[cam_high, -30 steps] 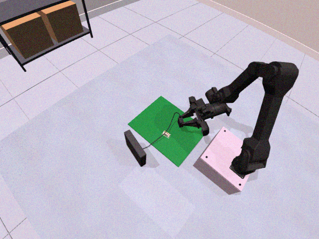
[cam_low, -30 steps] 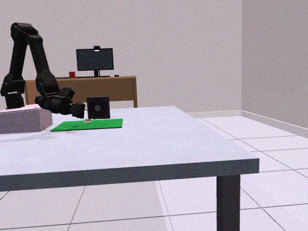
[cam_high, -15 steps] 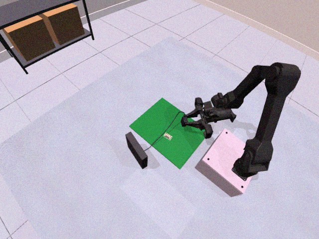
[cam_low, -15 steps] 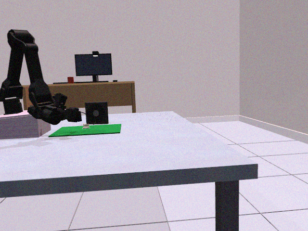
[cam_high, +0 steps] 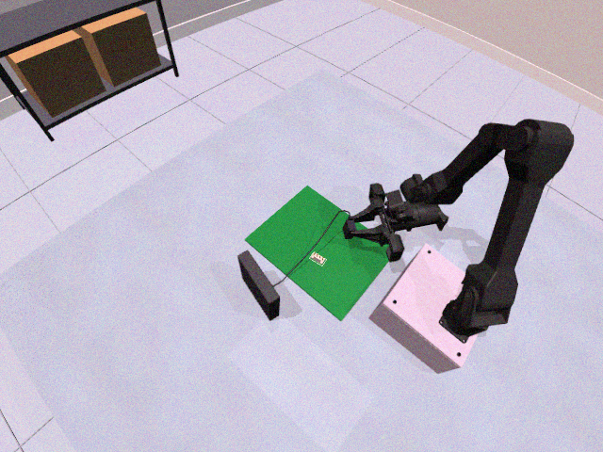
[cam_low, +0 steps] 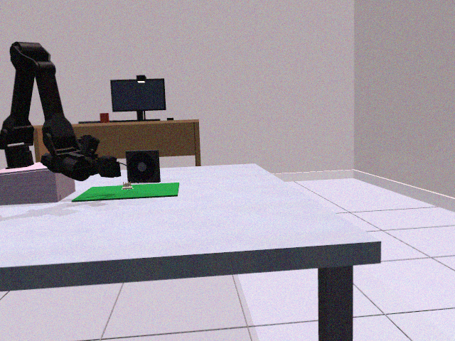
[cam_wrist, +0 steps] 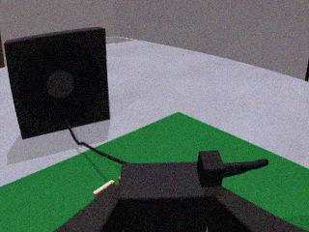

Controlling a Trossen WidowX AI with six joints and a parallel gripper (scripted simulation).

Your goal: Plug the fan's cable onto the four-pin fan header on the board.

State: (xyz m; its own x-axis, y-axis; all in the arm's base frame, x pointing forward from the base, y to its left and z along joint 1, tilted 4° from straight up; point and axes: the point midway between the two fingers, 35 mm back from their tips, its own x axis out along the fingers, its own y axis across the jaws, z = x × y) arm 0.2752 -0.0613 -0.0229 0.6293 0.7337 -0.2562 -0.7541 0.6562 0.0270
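The green board is 40 mm ahead of my gripper tip, 40 mm to the left of it and 100 mm below it. The rest, counted from my gripper tip: black fan (50 mm ahead, 220 mm to the left, 20 mm below); then black plug (10 mm below).
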